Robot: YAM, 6 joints.
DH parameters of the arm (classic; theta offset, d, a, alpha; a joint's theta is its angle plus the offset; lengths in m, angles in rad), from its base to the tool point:
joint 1: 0 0.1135 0.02 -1.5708
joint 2: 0 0 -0.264 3.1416
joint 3: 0.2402 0 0.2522 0
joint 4: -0.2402 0 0.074 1.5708
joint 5: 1.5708 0 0 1.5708
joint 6: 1.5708 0.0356 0 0
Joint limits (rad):
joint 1: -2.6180..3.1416
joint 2: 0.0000..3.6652
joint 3: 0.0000..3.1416
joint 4: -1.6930..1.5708
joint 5: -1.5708..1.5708
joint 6: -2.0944..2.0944
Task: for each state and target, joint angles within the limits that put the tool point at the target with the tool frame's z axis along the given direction. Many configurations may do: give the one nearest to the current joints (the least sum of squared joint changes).
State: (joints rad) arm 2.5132 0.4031 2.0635 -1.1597 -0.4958 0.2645
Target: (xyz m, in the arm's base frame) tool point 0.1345 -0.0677 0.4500 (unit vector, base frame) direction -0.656 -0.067 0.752
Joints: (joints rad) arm 2.7493 0.0019 1.2215 -0.3062 -0.3180 0.2645
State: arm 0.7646 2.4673 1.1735 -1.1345 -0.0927 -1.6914
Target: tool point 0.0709 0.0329 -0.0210 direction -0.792 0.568 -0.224
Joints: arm 0.1273 2.5994 0.4838 -0.7218 -0.7261 -1.6914
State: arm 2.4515 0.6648 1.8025 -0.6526 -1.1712 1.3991
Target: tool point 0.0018 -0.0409 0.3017 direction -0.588 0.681 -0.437
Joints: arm 1.9065 0.0405 0.9232 -1.3641 -0.3371 1.3991
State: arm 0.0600 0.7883 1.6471 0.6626 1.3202 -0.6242
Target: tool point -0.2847 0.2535 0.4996 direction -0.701 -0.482 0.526
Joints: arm -0.8060 0.2917 2.1343 -0.0159 0.9961 -0.6242
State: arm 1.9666 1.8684 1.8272 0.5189 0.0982 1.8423
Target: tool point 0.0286 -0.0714 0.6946 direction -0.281 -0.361 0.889
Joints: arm 2.1538 1.0551 2.1777 0.6118 -0.4483 1.8423
